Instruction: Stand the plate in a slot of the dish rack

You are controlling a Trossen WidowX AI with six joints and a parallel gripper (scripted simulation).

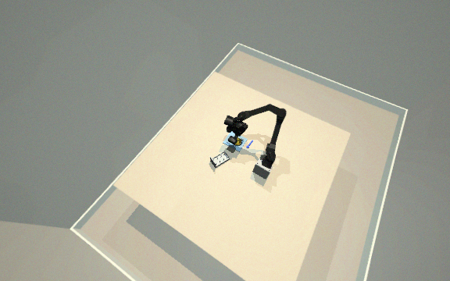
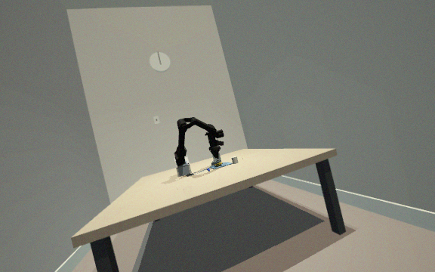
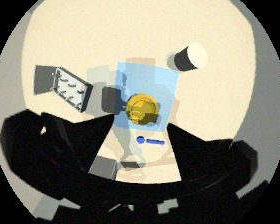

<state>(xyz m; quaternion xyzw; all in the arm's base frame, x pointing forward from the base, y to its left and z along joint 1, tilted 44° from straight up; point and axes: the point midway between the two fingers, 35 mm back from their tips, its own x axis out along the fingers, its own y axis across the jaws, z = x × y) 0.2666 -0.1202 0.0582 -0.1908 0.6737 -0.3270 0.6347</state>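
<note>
Right now my gripper tip is 5 cm above the yellow plate. The rest, counted from my gripper tip: blue utensil (10 cm behind, 6 cm below, 2 cm to the right); light blue mat (6 cm below, 2 cm ahead, 1 cm to the right); grey dish rack (19 cm to the left, 5 cm ahead, 4 cm below).
</note>
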